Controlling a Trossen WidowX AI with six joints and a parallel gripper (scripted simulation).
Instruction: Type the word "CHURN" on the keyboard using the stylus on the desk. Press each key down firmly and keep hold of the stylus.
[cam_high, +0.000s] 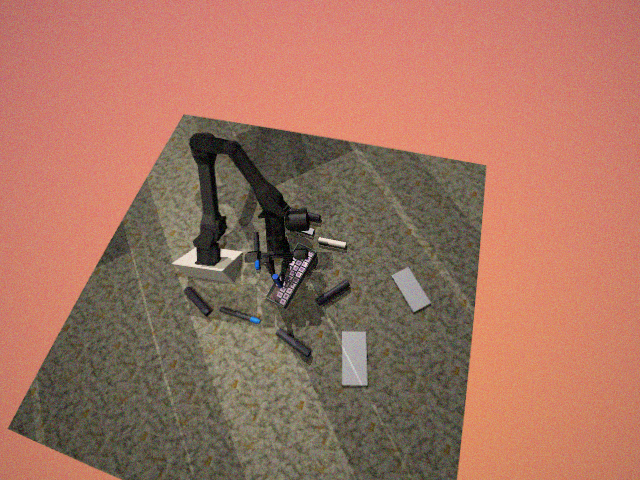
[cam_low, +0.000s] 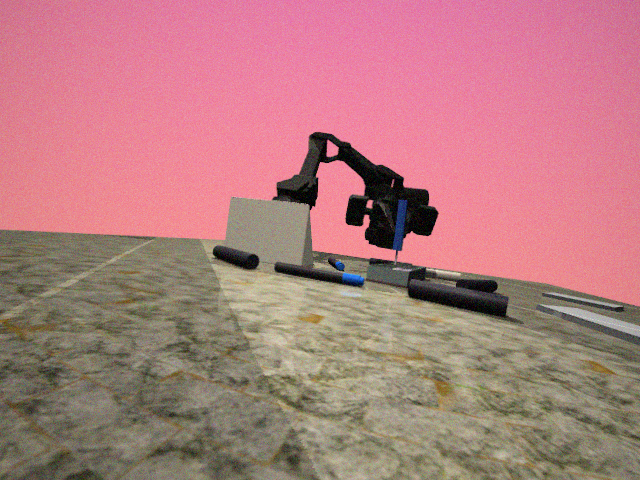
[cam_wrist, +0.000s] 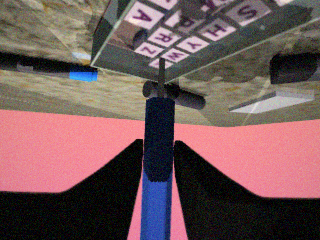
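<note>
The blue stylus lies 10 mm below my gripper tip. The rest, counted from my gripper tip: white cylinder 180 mm to the left, 140 mm ahead, 80 mm below; grey block 230 mm to the left, 80 mm below, 40 mm ahead.
</note>
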